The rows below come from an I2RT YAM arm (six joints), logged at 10 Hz.
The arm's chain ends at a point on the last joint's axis. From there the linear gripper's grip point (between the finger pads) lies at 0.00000 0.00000 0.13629 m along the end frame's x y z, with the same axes.
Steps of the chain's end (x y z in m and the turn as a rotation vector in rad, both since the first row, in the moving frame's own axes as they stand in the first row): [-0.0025 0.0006 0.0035 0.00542 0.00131 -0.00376]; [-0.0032 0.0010 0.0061 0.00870 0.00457 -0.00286]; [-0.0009 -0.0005 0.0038 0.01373 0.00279 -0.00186]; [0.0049 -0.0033 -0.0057 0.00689 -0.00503 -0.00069]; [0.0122 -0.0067 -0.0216 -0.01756 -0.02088 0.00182]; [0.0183 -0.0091 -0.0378 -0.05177 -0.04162 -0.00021]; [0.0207 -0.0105 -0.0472 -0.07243 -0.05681 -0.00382]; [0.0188 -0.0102 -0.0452 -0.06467 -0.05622 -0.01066]
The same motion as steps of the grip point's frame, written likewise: [-0.0023 -0.0001 0.0035 0.00542 0.00131 -0.00376]; [-0.0026 -0.0002 0.0061 0.00870 0.00457 -0.00286]; [-0.0005 -0.0024 0.0038 0.01373 0.00279 -0.00186]; [0.0042 -0.0042 -0.0057 0.00689 -0.00503 -0.00069]; [0.0094 -0.0043 -0.0217 -0.01756 -0.02088 0.00182]; [0.0126 -0.0020 -0.0381 -0.05177 -0.04162 -0.00021]; [0.0130 -0.0006 -0.0478 -0.07243 -0.05681 -0.00382]; [0.0112 -0.0014 -0.0457 -0.06467 -0.05622 -0.01066]
